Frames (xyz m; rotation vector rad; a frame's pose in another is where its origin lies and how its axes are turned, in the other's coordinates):
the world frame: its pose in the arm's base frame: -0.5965 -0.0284 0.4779 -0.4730 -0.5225 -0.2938
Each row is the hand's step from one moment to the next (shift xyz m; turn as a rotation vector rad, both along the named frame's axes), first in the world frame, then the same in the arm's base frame.
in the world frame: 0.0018 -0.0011 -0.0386 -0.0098 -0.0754 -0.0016
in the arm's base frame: 0.0168 -0.0206 -0.0281 -0.0364 -0.0636 0.0203
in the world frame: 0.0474 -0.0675 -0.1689 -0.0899 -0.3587 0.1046
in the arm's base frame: 0.0821 -0.1493 -0.0794 -0.2547 -0.2400 0.1588
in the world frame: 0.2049 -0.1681 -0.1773 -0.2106 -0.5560 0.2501
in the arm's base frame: 0.1775 -0.2626 0.0349 -0.4897 -0.3172 0.2749
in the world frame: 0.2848 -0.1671 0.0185 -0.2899 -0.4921 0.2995
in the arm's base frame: 0.1644 -0.1754 0.2271 -0.5510 -0.2262 0.2471
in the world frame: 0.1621 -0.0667 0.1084 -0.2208 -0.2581 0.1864
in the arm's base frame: 0.0646 -0.0265 0.1939 -0.3579 -0.0938 0.1149
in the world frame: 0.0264 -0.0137 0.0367 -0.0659 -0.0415 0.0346
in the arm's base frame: 0.0017 0.0028 0.0471 -0.0846 -0.0082 0.0056
